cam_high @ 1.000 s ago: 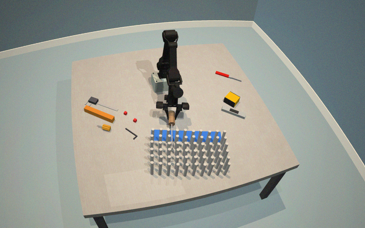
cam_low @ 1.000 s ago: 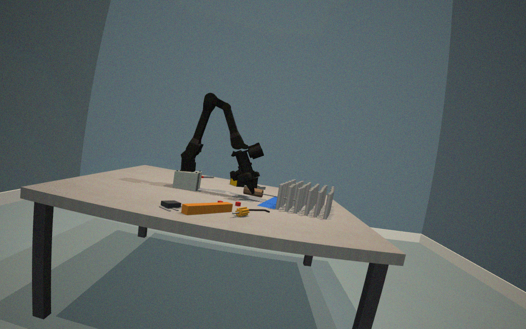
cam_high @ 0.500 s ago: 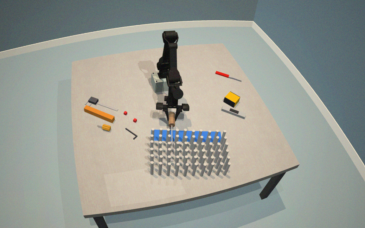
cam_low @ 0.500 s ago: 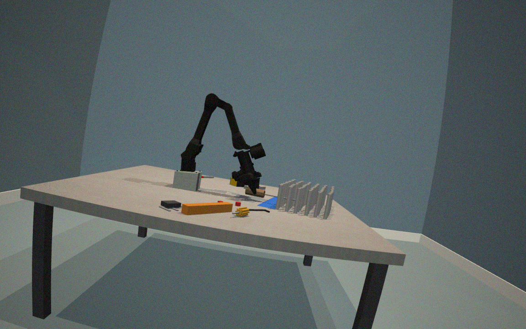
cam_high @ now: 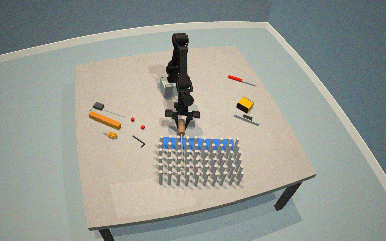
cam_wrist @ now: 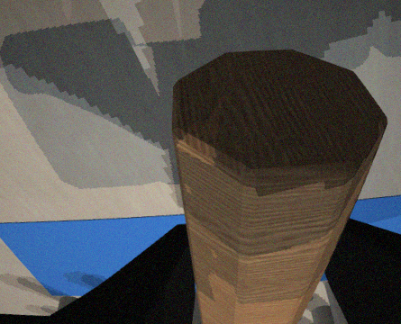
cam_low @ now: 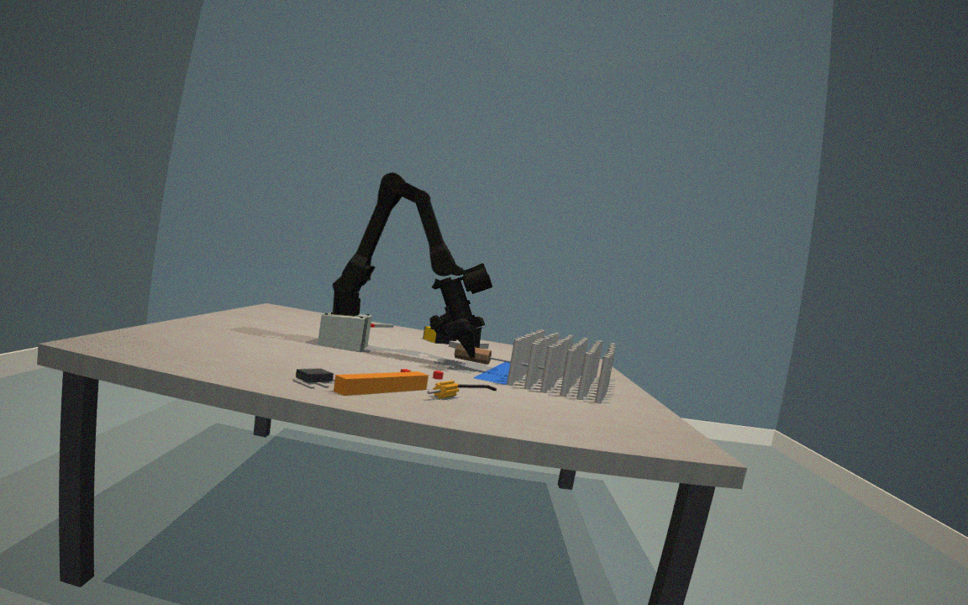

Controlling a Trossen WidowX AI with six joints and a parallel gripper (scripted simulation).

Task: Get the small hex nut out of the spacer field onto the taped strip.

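My gripper tip is 90 mm short of the blue taped strip, 70 mm to the right of it and 30 mm above it. From my gripper tip the other things lie so: orange-handled tool 50 mm behind, 390 mm to the right, 20 mm below; then hex nut 240 mm ahead, 60 mm to the right, 30 mm below; then black hex key 30 mm ahead, 230 mm to the right, 30 mm below.
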